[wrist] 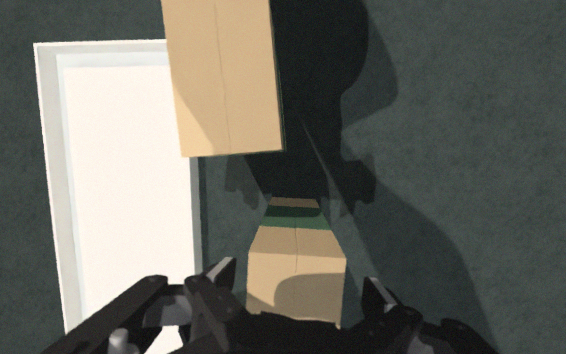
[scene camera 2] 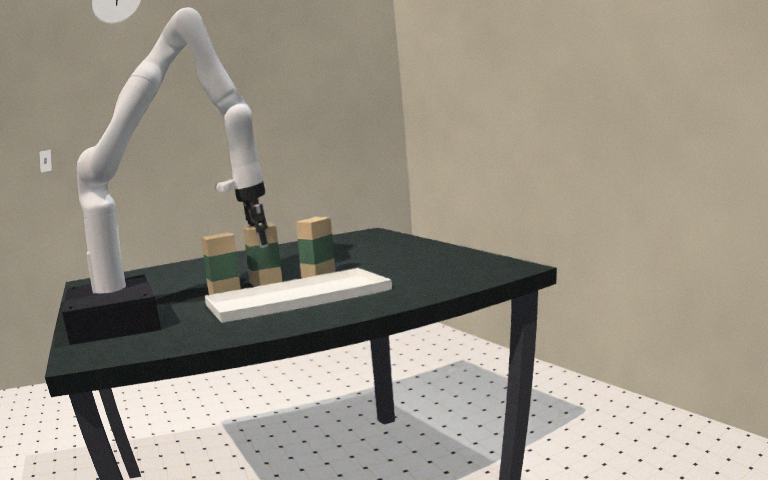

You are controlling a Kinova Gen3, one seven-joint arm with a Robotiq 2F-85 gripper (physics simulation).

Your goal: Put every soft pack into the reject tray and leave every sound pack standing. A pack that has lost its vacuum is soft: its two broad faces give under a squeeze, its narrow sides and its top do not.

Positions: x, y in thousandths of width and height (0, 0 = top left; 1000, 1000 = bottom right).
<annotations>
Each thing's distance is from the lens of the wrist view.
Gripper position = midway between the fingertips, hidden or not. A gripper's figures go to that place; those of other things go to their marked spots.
my gripper (wrist: 526, 795): 17 cm
white reject tray (wrist: 220, 578): 31 cm
</annotations>
